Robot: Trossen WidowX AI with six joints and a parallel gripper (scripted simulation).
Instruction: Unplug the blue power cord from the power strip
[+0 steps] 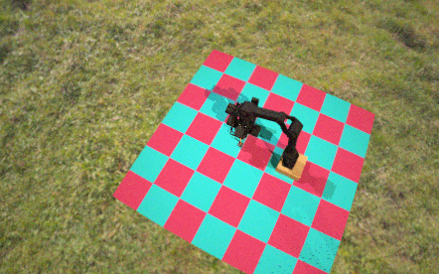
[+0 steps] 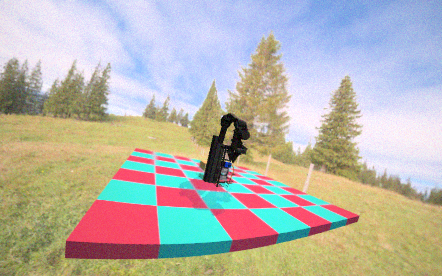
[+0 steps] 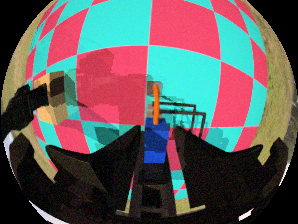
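Now: the blue plug 40 mm to the right of my gripper tip and 10 mm below it.
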